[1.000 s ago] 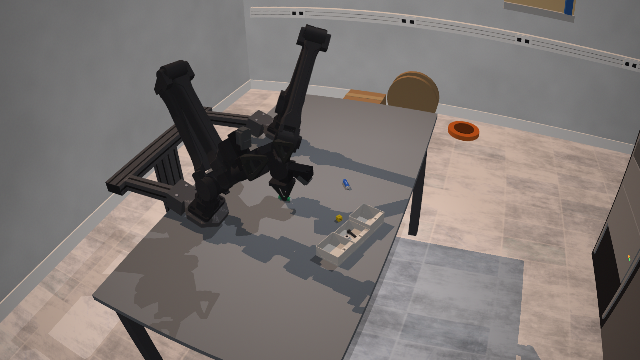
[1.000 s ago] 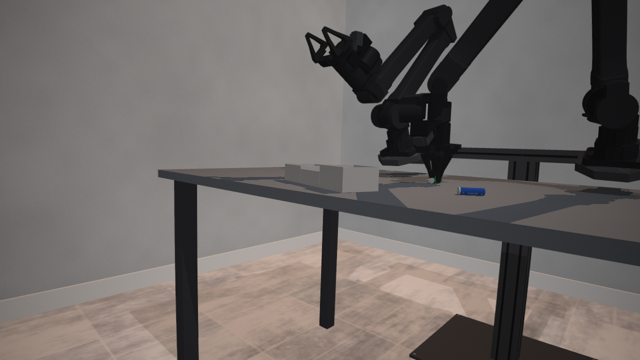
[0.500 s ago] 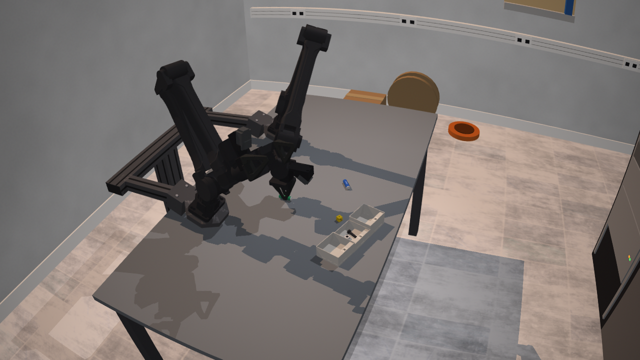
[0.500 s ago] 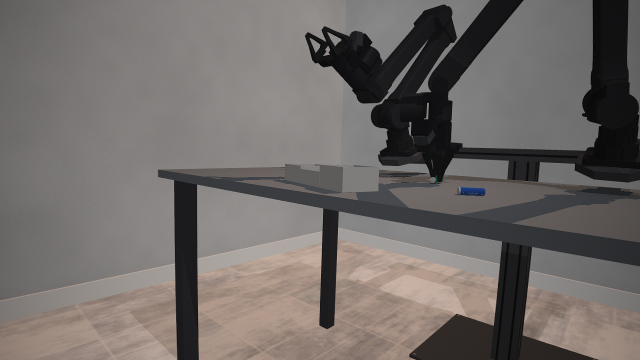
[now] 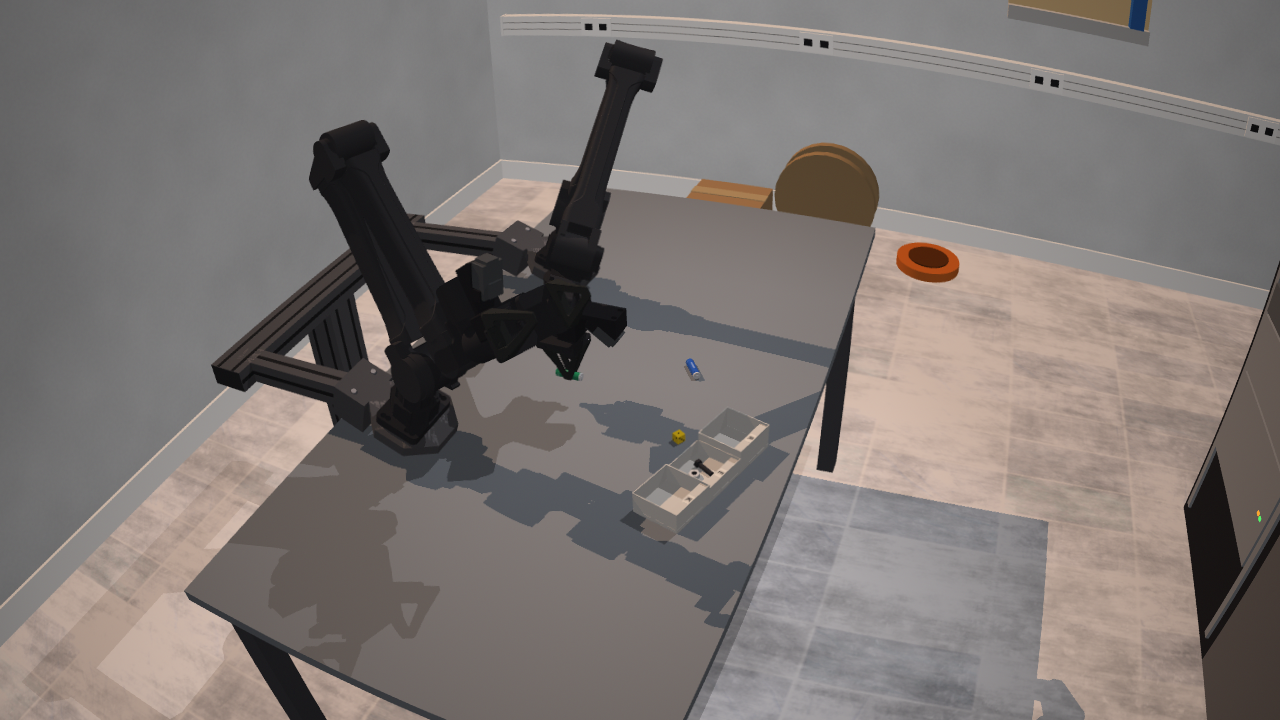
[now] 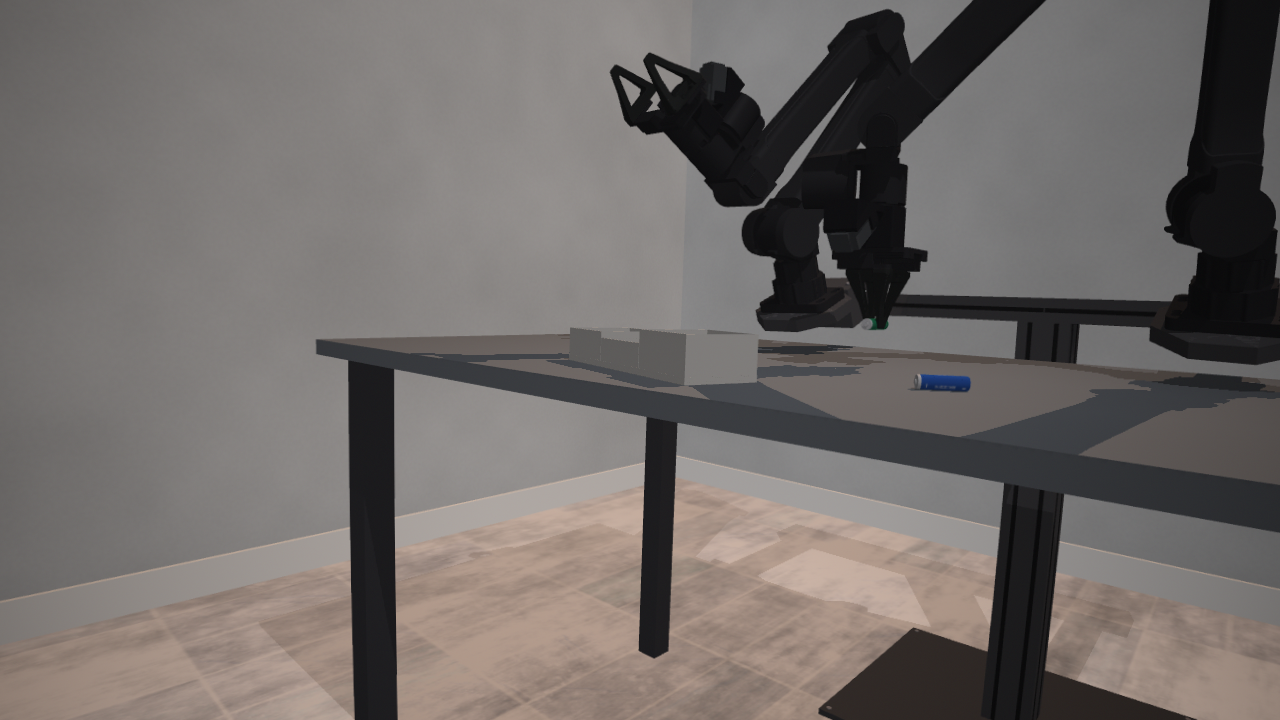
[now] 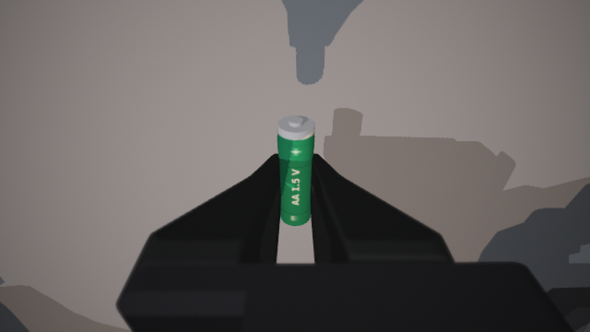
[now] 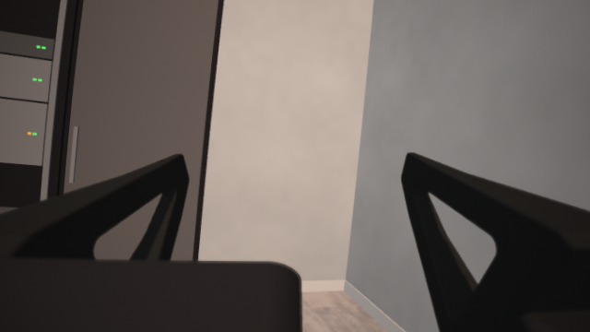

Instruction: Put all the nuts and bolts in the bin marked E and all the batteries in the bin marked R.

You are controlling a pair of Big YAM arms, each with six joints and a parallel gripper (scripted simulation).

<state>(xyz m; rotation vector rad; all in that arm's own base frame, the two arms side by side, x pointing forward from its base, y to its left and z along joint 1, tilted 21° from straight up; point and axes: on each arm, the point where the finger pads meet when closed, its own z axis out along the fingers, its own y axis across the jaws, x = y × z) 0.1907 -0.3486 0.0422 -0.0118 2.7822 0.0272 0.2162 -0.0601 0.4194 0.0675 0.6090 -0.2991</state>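
The black bolt is 280 mm ahead of my left hand, 100 mm to the right of it and 40 mm below it. The rest, counted from my left hand: green battery (right at my left hand); yellow die (220 mm ahead, 50 mm below, 40 mm to the right); blue battery (170 mm ahead, 150 mm to the left, 50 mm below).
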